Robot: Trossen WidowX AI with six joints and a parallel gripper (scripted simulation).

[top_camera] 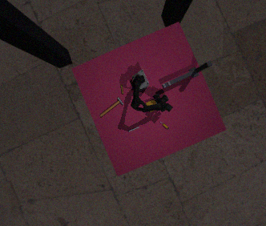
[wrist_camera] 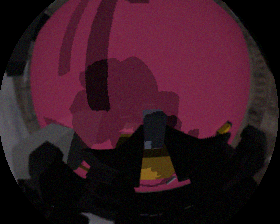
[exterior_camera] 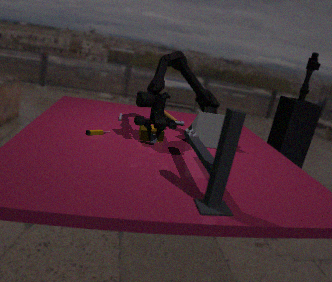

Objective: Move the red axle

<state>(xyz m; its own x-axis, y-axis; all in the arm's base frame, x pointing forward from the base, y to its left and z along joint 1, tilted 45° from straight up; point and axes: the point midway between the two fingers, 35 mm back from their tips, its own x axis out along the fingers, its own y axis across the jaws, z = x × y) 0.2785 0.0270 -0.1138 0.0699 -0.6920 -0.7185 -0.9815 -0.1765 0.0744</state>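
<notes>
The yellow block lies 1 cm ahead of my gripper tip, 8 cm to the right of it and 1 cm above it. Also, from my gripper tip: black tool (26 cm ahead, 1 cm to the right, 1 cm below); then upright peg (2 cm to the right, 1 cm above).
</notes>
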